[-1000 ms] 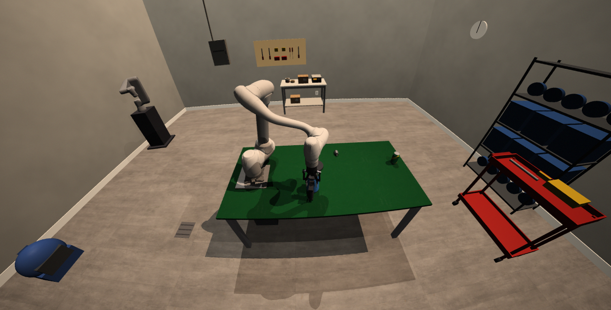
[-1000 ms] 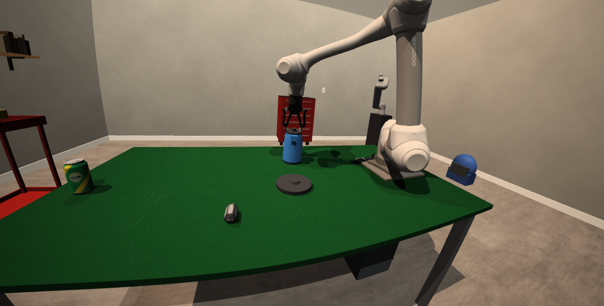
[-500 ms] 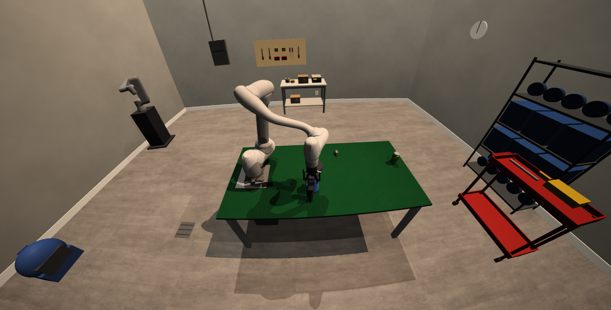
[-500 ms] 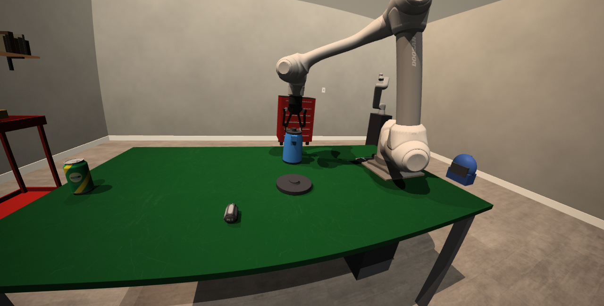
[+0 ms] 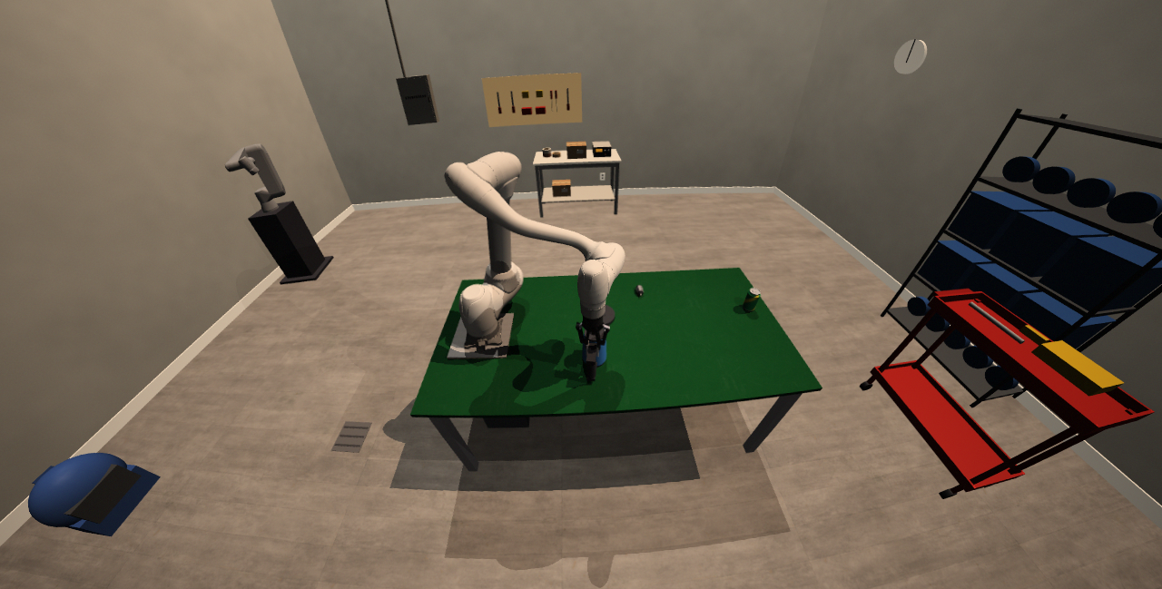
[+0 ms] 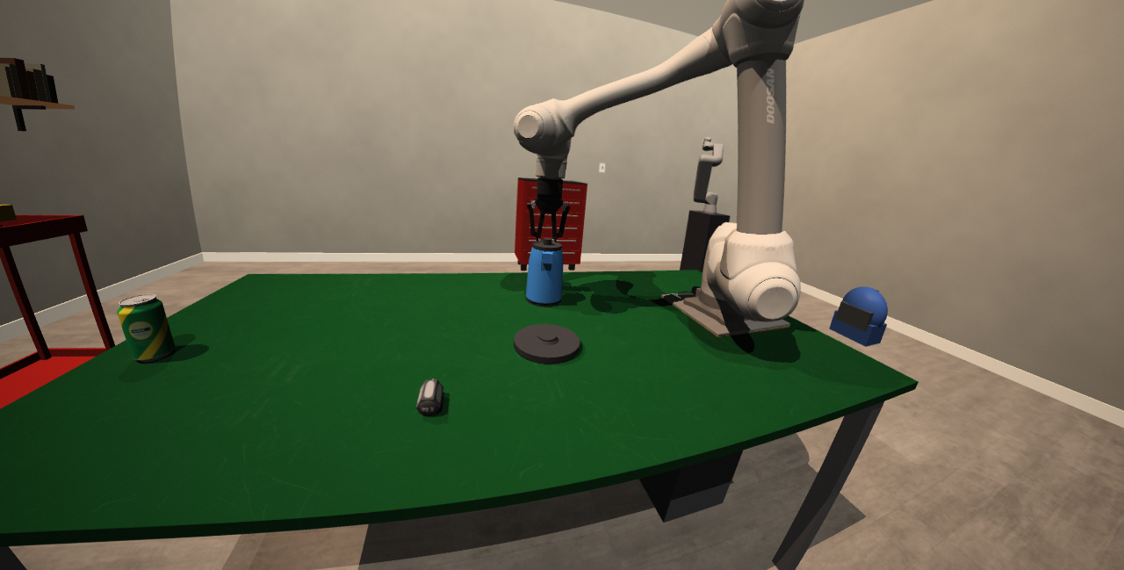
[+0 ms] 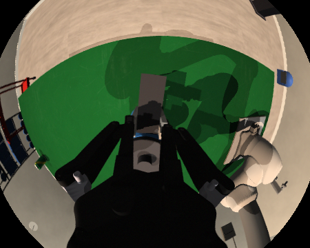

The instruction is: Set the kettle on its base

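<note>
Right now my hand is 10 mm short of the blue kettle, 30 mm to the right of it and 50 mm above it. Round my hand: yellow can 910 mm ahead, 190 mm to the left, 80 mm below; then dark round base 100 mm ahead, 310 mm to the left, 130 mm below.
</note>
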